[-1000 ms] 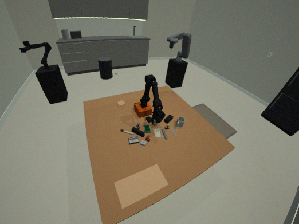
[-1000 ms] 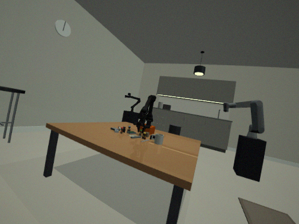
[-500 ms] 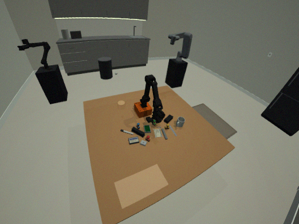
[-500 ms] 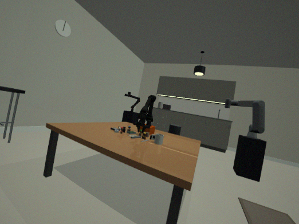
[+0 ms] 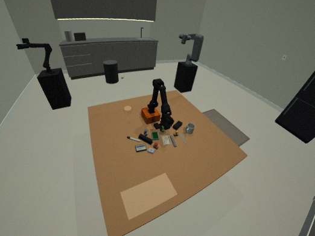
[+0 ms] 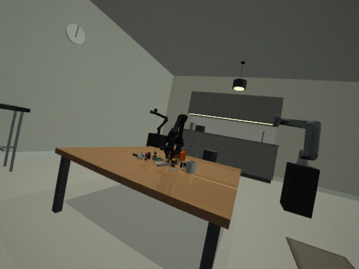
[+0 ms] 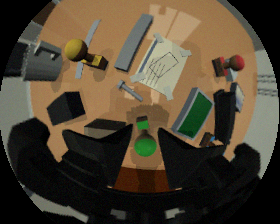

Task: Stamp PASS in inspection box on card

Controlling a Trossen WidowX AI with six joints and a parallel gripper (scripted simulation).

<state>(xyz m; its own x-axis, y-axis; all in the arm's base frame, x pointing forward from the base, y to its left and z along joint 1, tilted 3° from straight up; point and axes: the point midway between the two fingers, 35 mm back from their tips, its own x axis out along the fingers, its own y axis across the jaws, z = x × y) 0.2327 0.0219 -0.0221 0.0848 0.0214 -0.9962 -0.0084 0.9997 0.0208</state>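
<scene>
Now: the PASS stamp 10 mm below my gripper tip and 10 mm behind it. Round my gripper tip: green ink pad 90 mm to the right, 30 mm ahead, 20 mm below; then inspection card 110 mm ahead, 30 mm below, 20 mm to the right; then bolt 50 mm ahead, 40 mm to the left, 20 mm below.
</scene>
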